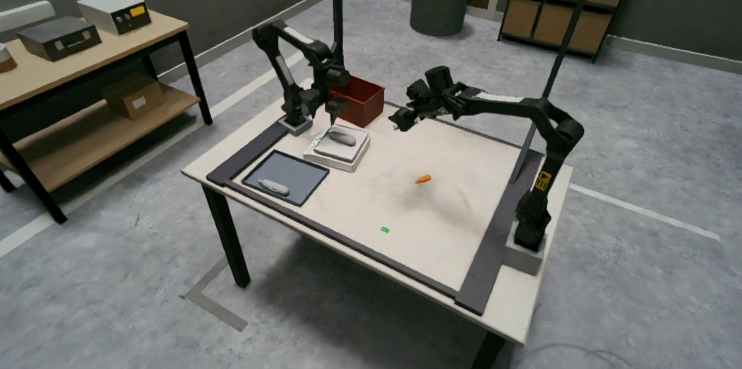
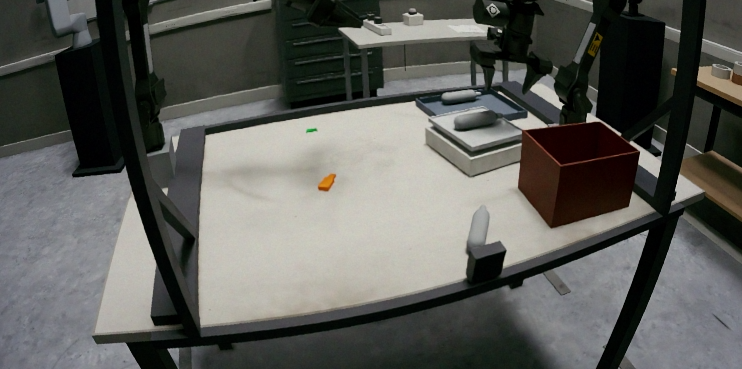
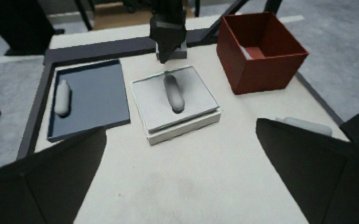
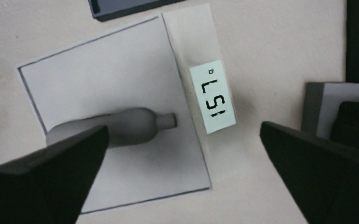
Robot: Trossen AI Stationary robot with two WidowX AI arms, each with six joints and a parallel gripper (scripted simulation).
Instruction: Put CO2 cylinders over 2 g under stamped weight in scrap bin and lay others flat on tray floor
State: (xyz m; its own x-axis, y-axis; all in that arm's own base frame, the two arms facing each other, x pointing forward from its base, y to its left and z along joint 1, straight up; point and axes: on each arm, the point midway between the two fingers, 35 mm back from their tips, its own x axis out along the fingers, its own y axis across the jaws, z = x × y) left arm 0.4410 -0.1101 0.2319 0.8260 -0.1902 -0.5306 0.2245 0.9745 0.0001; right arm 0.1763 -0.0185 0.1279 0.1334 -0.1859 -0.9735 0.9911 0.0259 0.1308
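Right now the red scrap bin is 250 mm behind my right hand, 130 mm below it and 70 mm to the right of it. From my right hand the other things lie so: small green piece (430 mm to the left, 170 mm ahead, 160 mm below); then blue-grey tray (210 mm ahead, 150 mm below, 20 mm to the left); then small orange piece (390 mm to the left, 150 mm below, 90 mm behind).
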